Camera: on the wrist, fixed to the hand. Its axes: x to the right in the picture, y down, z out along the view.
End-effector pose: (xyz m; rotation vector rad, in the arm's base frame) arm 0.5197 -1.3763 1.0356 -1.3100 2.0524 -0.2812
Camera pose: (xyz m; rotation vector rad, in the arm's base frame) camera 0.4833 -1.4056 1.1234 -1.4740 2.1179 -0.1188
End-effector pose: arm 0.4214 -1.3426 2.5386 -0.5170 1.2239 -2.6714
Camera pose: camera 0.3885 -1.2547 2.5057 -0.5428 1.5067 -2.6144
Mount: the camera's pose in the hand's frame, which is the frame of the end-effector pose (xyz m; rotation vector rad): -0.0023 -0.0325 -0.0940 -0.1949 0.0252 -0.0421
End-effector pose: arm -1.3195 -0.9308 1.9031 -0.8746 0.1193 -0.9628
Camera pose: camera -1.3851 -0.9938 1.8628 -1.0475 0.2198 -1.0134
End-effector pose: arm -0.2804 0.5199 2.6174 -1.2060 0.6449 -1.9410
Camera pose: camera -0.3753 0.5438 2.5997 -1.3244 0.8441 -1.9664
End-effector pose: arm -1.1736 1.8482 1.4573 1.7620 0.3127 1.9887
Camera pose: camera -1.2594 1.8877 1.4259 1.5975 0.1566 1.9422
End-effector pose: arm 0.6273 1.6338 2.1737 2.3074 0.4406 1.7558
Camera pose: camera 0.5326 1.6619 2.1859 2.1291 0.3048 1.7269
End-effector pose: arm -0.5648 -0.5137 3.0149 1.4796 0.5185 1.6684
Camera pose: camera -0.6444 -0.4769 2.9679 1.2996 0.3860 1.6567
